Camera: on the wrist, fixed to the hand. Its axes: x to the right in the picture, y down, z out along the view.
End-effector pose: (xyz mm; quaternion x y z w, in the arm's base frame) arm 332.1 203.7 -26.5 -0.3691 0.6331 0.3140 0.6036
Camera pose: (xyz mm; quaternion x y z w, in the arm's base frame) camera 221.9 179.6 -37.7 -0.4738 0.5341 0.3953 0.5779
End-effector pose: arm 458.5 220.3 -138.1 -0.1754 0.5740 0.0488 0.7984
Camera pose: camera 370.0 268.0 -190.4 -0.3211 0.5179 0.1078 0.7855
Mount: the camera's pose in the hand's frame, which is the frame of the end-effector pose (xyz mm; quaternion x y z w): 13.2 81.0 -78.2 -0.1552 -0.0406 -0.0457 0.9860
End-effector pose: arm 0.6 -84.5 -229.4 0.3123 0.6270 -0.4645 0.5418
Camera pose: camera 39.8 16.3 -263.4 0.1763 0.6826 -0.3981 0.5869
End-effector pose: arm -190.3 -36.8 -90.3 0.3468 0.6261 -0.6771 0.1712
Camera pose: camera -125.6 28.7 -156.5 0.2593 0.7313 -0.5923 0.2171
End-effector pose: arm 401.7 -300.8 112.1 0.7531 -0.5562 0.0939 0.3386
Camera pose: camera 351.9 -275.3 210.7 0.7192 -0.5423 -0.0398 0.4324
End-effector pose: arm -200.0 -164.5 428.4 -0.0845 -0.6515 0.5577 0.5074
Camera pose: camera -184.1 -76.0 359.4 -0.1096 -0.7534 0.4290 0.4862
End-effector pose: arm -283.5 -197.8 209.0 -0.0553 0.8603 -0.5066 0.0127
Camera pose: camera -309.4 -92.2 176.8 -0.1164 0.9238 -0.3643 0.0157
